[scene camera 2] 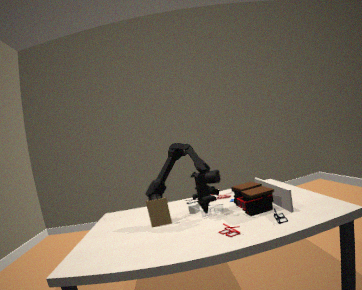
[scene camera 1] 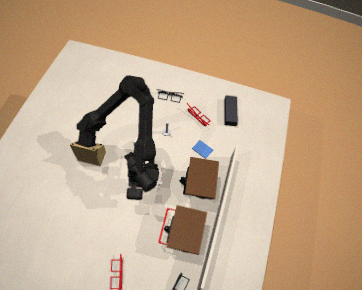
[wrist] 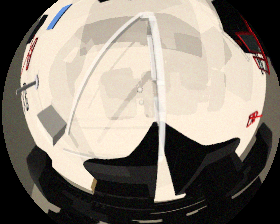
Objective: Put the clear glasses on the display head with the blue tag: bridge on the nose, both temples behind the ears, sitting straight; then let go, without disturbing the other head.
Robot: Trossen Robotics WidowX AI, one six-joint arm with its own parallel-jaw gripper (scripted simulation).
A display head (scene camera 2: 263,205): 1.53 m from the lens.
